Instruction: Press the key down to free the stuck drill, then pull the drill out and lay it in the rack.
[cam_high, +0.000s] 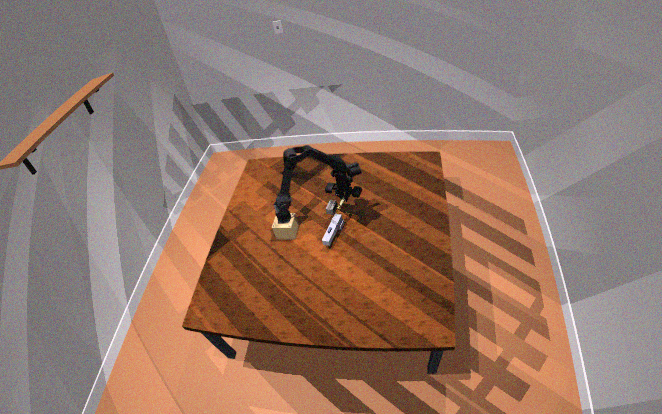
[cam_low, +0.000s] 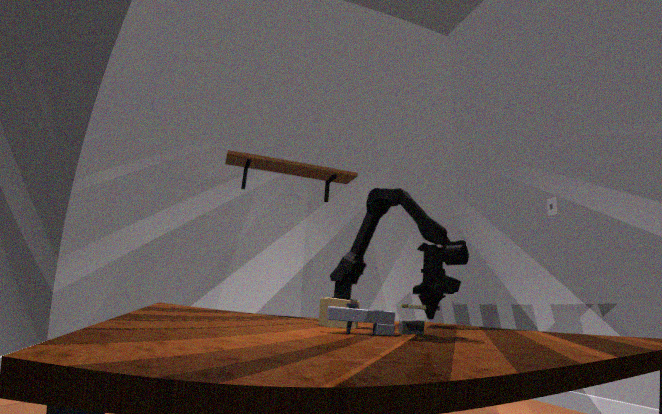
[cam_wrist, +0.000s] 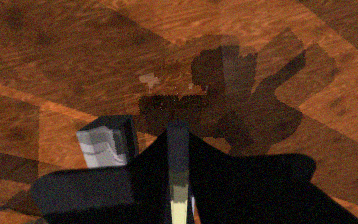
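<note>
The drill is 10 mm behind my gripper tip, 40 mm to the right of it and 30 mm above it. Also, from my gripper tip: grey block (80 mm behind, 10 mm to the right, 30 mm below).
</note>
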